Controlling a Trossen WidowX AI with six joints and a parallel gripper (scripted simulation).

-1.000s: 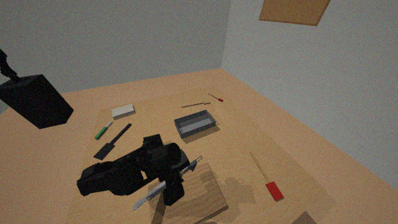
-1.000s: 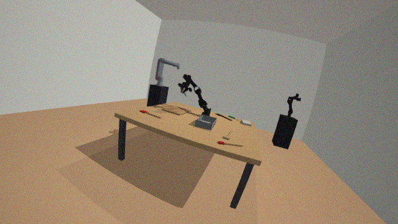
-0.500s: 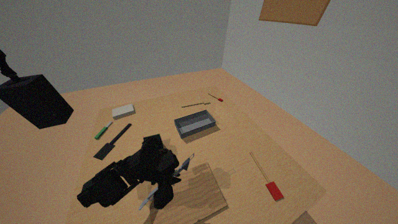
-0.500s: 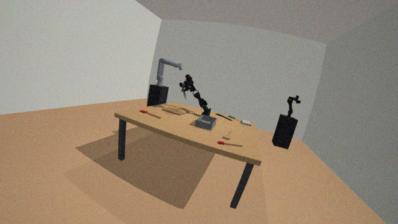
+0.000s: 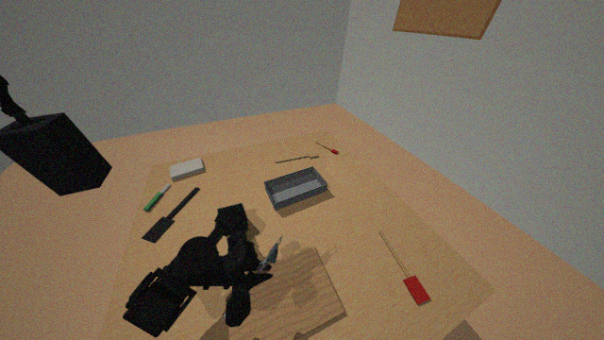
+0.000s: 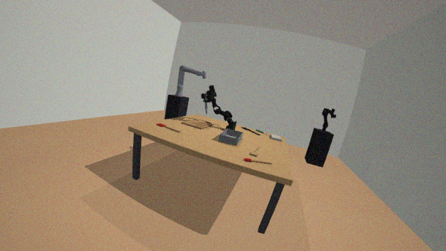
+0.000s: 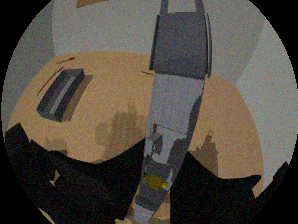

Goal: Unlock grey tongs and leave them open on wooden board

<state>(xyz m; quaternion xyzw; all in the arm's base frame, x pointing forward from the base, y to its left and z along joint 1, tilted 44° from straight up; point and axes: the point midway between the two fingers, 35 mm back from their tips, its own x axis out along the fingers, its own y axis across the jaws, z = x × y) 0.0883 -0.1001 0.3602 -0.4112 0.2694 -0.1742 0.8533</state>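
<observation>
Now: the yellow lock slider 40 mm behind my gripper tip, 10 mm to the left of it and 10 mm above it. From my gripper tip the other things lie so: wooden board (10 mm ahead, 10 mm to the right, 250 mm below); then grey roasting tin (230 mm ahead, 440 mm to the left, 220 mm below); then red-handled tool (480 mm ahead, 100 mm to the right, 250 mm below).
</observation>
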